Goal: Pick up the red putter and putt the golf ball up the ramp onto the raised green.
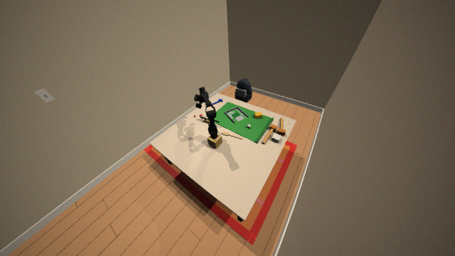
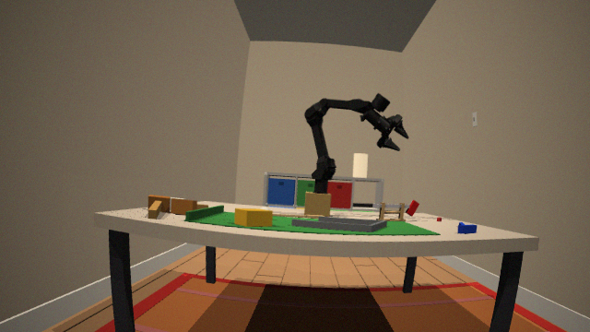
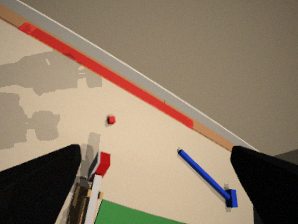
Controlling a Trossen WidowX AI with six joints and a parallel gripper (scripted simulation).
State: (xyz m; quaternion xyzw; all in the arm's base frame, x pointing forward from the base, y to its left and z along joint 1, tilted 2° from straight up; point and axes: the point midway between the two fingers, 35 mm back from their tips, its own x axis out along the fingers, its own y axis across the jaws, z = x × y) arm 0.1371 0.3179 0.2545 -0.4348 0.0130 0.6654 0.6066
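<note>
My gripper tip is 420 mm to the left of the wooden stick, 320 mm above it and 30 mm short of it. From my gripper tip the other things lie so: red cube 310 mm below, 190 mm to the left, 10 mm ahead; wooden rack 290 mm below, 50 mm to the right, 40 mm ahead; red putter 260 mm below, 60 mm to the right, 40 mm ahead.
</note>
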